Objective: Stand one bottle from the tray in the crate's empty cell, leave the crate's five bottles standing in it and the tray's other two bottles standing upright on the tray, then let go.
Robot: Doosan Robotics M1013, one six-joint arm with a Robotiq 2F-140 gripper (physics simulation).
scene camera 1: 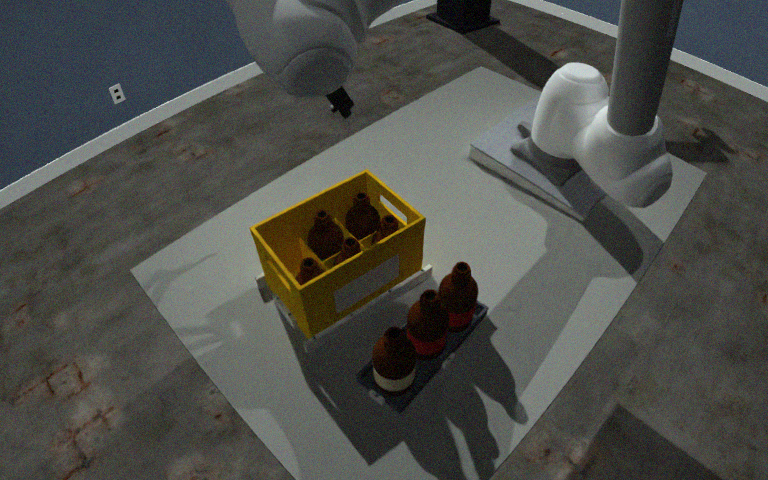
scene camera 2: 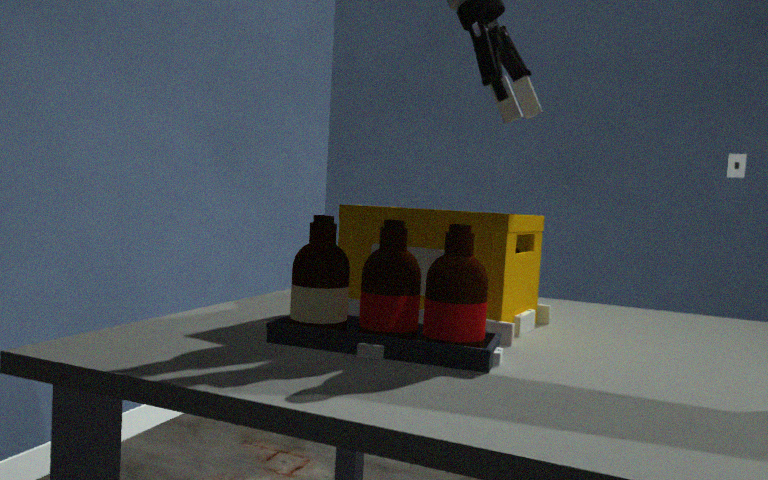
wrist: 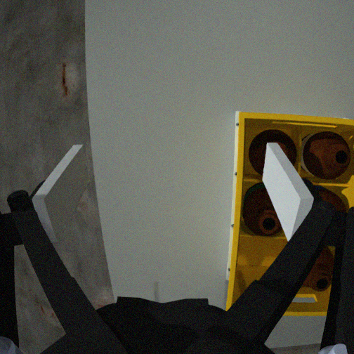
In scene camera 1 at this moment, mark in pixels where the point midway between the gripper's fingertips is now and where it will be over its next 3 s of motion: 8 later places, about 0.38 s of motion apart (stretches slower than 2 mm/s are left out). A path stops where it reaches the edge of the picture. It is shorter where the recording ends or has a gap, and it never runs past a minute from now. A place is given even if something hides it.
The gripper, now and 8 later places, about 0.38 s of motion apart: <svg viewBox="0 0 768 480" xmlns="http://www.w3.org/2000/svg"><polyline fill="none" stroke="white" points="327,102 327,102 327,103 327,103 325,104 326,104 329,154 333,197 348,244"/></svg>
